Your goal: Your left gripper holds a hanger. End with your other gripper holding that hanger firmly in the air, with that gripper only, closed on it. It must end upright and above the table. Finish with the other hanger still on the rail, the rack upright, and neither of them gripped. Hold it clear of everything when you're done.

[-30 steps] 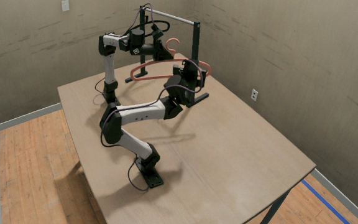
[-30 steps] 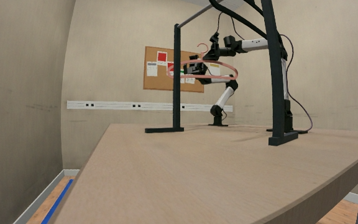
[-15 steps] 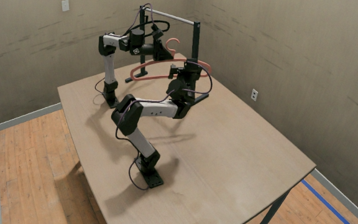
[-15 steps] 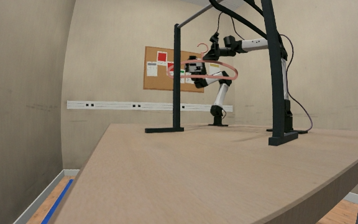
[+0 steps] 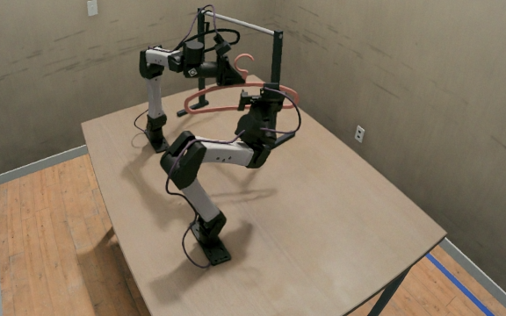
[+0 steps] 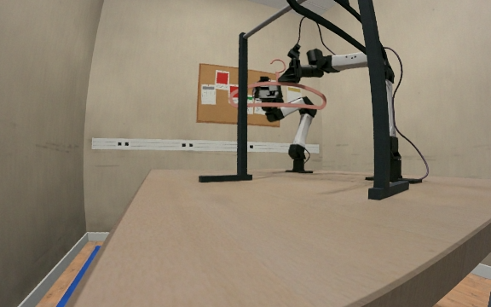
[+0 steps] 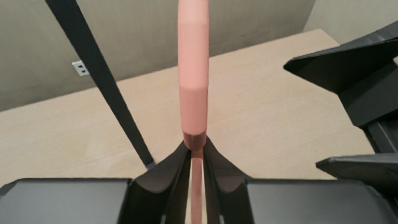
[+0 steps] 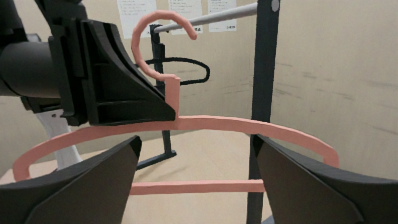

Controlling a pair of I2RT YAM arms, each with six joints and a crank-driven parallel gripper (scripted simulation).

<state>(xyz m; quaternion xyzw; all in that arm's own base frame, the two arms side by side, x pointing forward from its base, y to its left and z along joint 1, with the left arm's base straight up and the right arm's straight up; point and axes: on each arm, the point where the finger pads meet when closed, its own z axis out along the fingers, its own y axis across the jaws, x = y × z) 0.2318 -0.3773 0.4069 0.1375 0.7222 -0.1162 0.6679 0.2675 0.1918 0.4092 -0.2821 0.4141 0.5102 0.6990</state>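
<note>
Right now the pink hanger is 9 cm to the left of my right hand and 1 cm below it. Round my right hand: black hanger (5 cm ahead, 60 cm to the left, 3 cm above).
The pink hanger is 10 mm below my left hand. From my left hand the other things lie so: black hanger: 510 mm to the left, 60 mm ahead, 30 mm above.
</note>
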